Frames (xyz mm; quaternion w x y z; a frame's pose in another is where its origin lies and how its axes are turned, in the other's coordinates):
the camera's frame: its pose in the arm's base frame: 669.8 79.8 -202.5 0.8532 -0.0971 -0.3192 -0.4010
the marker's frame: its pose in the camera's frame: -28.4 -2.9 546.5 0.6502 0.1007 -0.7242 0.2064
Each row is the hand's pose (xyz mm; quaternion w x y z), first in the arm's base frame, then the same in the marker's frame.
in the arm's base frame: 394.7 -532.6 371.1 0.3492 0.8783 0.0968 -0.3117
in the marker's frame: -379.9 -720.8 -318.1 0.2350 -0.2201 -0.4239 0.8465
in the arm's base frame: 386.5 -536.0 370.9 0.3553 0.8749 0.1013 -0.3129
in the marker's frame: -378.4 -727.8 -313.0 0.2352 -0.2197 -0.4314 0.8428
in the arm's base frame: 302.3 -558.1 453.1 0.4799 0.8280 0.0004 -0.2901
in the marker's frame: -298.0 -816.6 -311.9 0.0819 -0.2592 -0.4880 0.8294
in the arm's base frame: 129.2 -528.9 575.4 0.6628 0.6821 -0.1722 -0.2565
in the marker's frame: -121.8 -926.6 -260.6 0.1894 0.2849 0.5623 -0.7529
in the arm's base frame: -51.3 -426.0 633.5 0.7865 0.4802 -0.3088 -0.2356
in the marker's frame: 55.8 -963.7 -143.9 0.4241 0.2573 0.6067 -0.6212
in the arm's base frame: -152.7 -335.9 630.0 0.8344 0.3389 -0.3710 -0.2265
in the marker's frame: 149.2 -948.3 -46.7 0.5439 0.2211 0.6208 -0.5195
